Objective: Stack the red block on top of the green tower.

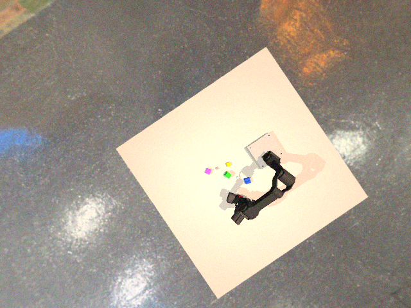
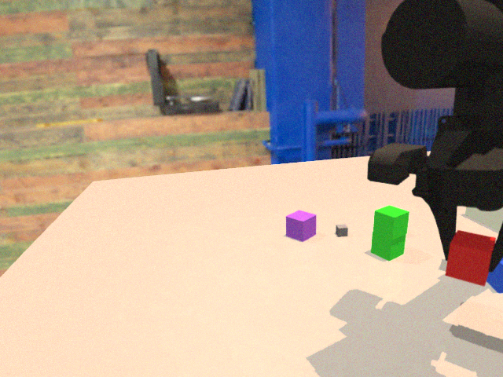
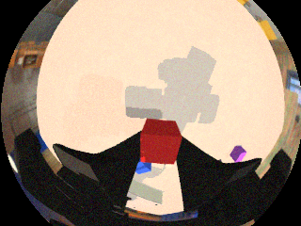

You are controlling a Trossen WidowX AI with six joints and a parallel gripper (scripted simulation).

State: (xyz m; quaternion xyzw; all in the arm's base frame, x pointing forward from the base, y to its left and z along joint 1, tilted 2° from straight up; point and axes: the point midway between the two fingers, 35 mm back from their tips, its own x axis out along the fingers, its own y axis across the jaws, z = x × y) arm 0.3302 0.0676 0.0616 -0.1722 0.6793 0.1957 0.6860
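Now: the yellow block 210 mm to the right of my gripper tip, 100 mm behind it and 60 mm below it. Round my gripper tip: blue block (120 mm behind, 60 mm below, 30 mm to the right); small grey cube (240 mm to the right, 70 mm below, 20 mm behind); red block (10 mm above).
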